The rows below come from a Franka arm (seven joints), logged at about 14 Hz.
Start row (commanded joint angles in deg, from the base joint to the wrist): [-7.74 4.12 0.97 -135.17 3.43 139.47 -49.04]
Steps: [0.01 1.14 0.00 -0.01 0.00 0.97 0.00]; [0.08 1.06 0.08 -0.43 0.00 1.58 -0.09]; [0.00 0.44 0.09 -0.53 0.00 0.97 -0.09]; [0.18 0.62 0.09 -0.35 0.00 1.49 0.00]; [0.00 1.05 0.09 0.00 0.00 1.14 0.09]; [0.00 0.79 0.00 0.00 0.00 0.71 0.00]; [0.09 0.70 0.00 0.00 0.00 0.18 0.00]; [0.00 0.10 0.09 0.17 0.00 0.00 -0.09]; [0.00 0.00 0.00 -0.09 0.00 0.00 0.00]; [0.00 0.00 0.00 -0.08 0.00 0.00 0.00]
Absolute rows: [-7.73 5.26 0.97 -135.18 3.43 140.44 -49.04]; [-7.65 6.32 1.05 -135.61 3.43 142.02 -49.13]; [-7.65 6.76 1.14 -136.14 3.43 142.99 -49.22]; [-7.47 7.38 1.23 -136.49 3.43 144.48 -49.22]; [-7.47 8.43 1.32 -136.49 3.43 145.62 -49.13]; [-7.47 9.22 1.32 -136.49 3.43 146.33 -49.13]; [-7.38 9.92 1.32 -136.49 3.43 146.51 -49.13]; [-7.38 10.02 1.41 -136.32 3.43 146.51 -49.22]; [-7.38 10.02 1.41 -136.41 3.43 146.51 -49.22]; [-7.38 10.02 1.41 -136.49 3.43 146.51 -49.22]
